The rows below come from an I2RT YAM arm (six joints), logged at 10 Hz.
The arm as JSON. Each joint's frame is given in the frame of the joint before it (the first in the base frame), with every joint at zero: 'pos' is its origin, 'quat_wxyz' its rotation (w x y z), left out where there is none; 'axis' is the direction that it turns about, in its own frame. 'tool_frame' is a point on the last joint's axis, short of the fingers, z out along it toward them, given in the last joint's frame.
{
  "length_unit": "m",
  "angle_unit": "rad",
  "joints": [
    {
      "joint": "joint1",
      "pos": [
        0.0,
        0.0,
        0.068
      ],
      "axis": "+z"
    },
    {
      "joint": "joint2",
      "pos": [
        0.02,
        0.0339,
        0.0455
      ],
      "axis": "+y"
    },
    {
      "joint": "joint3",
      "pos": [
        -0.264,
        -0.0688,
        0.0
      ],
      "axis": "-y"
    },
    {
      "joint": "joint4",
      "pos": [
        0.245,
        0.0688,
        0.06
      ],
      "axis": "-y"
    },
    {
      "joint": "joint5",
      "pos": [
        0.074,
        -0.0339,
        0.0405
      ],
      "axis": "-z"
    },
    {
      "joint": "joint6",
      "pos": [
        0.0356,
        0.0,
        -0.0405
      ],
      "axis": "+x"
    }
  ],
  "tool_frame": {
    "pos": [
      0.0,
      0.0,
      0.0
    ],
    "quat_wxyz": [
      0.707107,
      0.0,
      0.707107,
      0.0
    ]
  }
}
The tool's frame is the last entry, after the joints.
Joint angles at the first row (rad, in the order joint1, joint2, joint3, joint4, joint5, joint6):
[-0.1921, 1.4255, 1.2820, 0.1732, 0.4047, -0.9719]
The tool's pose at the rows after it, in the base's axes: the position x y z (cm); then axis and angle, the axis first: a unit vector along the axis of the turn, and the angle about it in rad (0 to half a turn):
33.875 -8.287 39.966 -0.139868 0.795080 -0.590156 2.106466
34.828 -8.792 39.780 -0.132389 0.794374 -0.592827 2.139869
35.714 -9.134 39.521 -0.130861 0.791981 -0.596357 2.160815
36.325 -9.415 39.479 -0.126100 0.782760 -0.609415 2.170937
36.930 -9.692 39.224 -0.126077 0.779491 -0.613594 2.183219
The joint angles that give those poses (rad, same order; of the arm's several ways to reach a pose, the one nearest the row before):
[-0.1972, 1.4601, 1.3070, 0.1703, 0.4320, -0.9847]
[-0.2036, 1.5007, 1.3428, 0.1601, 0.4565, -0.9913]
[-0.2066, 1.5366, 1.3686, 0.1647, 0.4702, -1.0029]
[-0.2091, 1.5620, 1.3828, 0.1978, 0.4886, -1.0258]
[-0.2123, 1.5867, 1.3966, 0.2107, 0.4954, -1.0383]

